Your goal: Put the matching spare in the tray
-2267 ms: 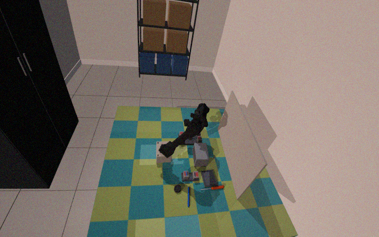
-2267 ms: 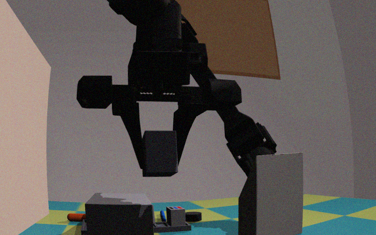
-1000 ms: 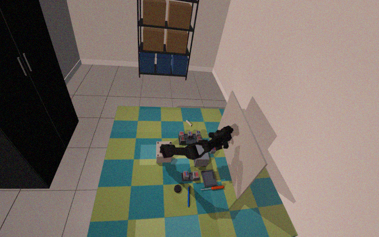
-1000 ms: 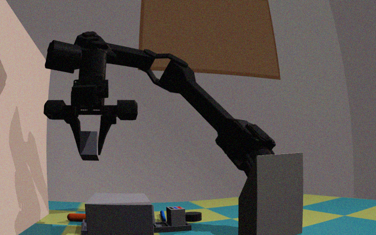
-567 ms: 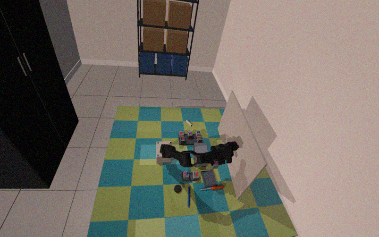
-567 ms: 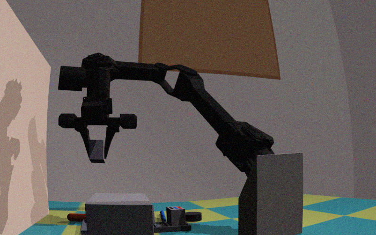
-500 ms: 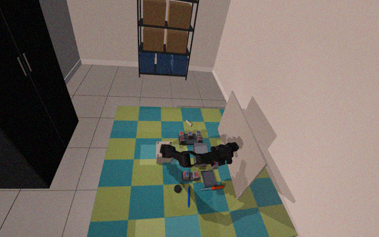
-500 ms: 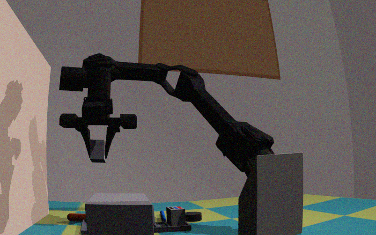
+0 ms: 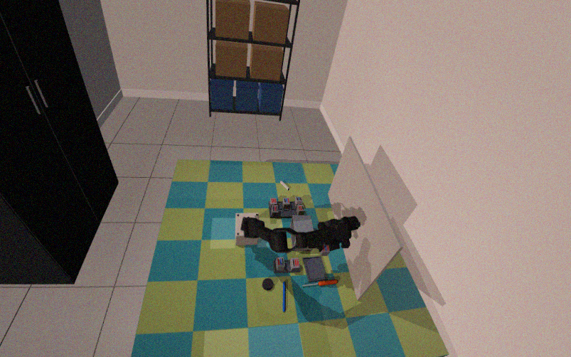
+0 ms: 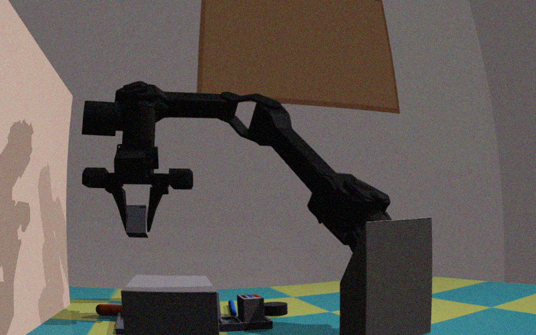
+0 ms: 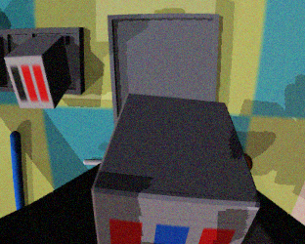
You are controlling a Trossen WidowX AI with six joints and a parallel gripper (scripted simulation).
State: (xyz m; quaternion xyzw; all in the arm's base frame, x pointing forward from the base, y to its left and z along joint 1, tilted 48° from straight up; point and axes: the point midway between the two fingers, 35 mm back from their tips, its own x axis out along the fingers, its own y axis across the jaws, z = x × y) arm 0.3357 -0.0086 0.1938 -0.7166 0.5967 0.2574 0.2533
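The dark tray lies 160 mm below my gripper tip. From my gripper tip the other things lie so: blue pen 160 mm below, 160 mm behind, 150 mm to the right; grey box 190 mm to the left, 110 mm below, 70 mm behind; black disc 240 mm behind, 150 mm below, 100 mm to the right.
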